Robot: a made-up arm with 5 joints. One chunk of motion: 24 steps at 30 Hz.
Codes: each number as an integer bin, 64 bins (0 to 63) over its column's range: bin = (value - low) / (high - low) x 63, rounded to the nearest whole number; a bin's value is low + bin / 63 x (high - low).
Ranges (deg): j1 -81..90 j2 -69..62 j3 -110..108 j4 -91..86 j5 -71..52
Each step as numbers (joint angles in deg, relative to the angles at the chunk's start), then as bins.
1 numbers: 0.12 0.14 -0.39 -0.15 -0.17
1 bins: 30 33 32 32 36
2 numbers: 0.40 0.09 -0.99 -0.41 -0.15
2 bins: 30 33 32 32 36
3 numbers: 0.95 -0.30 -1.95 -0.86 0.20
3 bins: 30 33 31 32 36
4 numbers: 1.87 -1.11 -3.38 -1.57 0.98
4 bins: 31 33 31 32 37
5 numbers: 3.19 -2.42 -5.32 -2.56 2.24
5 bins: 31 32 30 31 38
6 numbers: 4.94 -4.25 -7.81 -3.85 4.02
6 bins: 32 31 30 31 38
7 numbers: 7.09 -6.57 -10.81 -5.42 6.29
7 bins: 32 30 29 30 40
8 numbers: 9.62 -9.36 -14.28 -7.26 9.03
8 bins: 33 29 28 30 41
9 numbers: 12.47 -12.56 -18.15 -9.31 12.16
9 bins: 34 27 27 29 43
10 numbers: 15.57 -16.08 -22.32 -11.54 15.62
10 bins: 36 25 25 28 44
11 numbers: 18.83 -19.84 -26.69 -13.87 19.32
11 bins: 37 24 24 27 46
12 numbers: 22.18 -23.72 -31.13 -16.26 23.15
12 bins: 38 22 23 27 48
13 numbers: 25.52 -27.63 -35.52 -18.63 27.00
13 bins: 39 20 22 26 50
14 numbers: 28.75 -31.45 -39.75 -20.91 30.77
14 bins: 40 18 20 25 52
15 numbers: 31.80 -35.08 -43.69 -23.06 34.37
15 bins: 42 16 19 24 54
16 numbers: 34.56 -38.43 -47.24 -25.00 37.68
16 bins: 43 15 18 23 56
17 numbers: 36.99 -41.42 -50.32 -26.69 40.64
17 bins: 43 13 17 23 57
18 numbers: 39.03 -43.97 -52.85 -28.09 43.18
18 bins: 44 12 17 22 58
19 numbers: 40.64 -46.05 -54.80 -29.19 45.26
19 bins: 45 11 16 22 60
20 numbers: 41.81 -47.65 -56.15 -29.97 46.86
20 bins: 45 10 16 22 60
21 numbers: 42.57 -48.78 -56.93 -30.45 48.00
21 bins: 46 10 15 22 61
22 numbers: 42.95 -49.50 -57.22 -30.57 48.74
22 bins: 46 9 15 22 61
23 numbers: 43.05 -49.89 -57.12 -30.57 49.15
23 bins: 46 9 15 22 62
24 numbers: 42.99 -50.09 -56.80 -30.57 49.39
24 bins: 46 9 15 22 62
